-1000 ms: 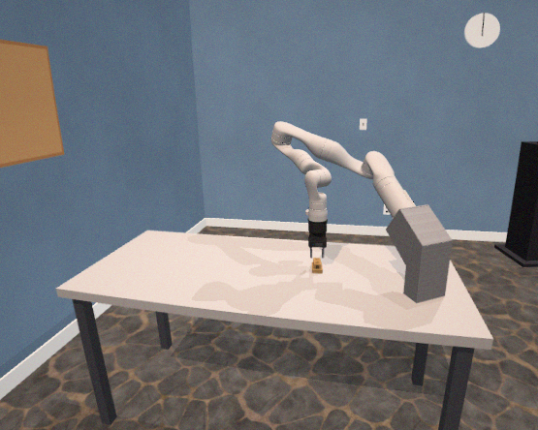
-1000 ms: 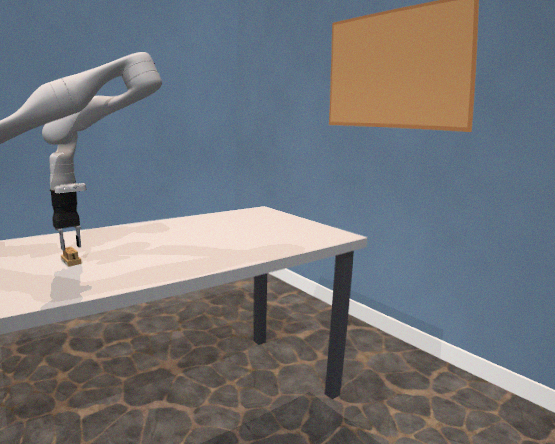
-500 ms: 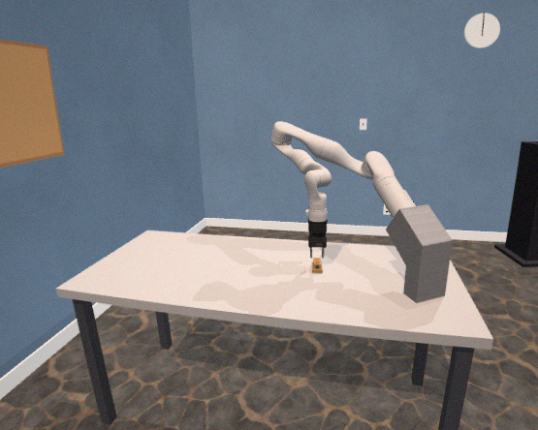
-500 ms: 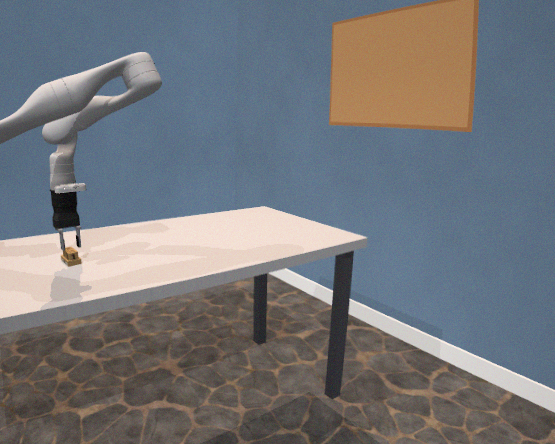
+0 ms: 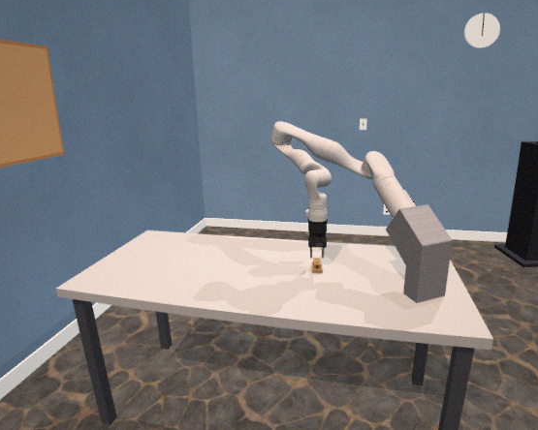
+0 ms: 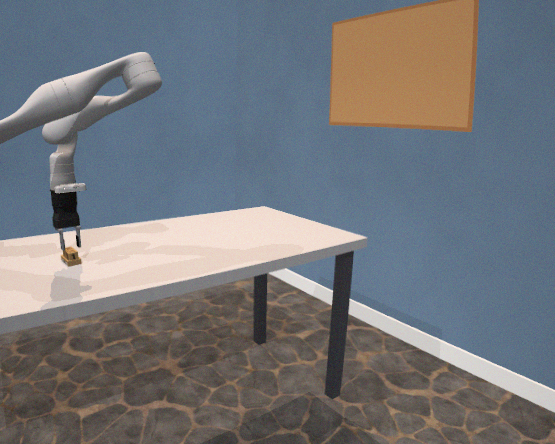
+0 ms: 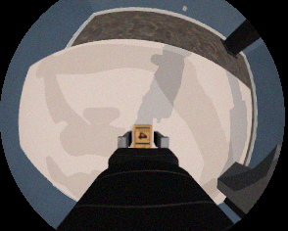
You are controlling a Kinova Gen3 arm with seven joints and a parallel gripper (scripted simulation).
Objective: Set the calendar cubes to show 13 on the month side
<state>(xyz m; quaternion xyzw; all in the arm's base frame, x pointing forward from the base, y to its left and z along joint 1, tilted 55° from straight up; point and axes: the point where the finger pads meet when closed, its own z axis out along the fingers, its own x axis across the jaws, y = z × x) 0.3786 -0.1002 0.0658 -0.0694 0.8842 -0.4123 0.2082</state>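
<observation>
The wooden tray lies 60 mm below my hand and 20 mm to the left of it.
</observation>
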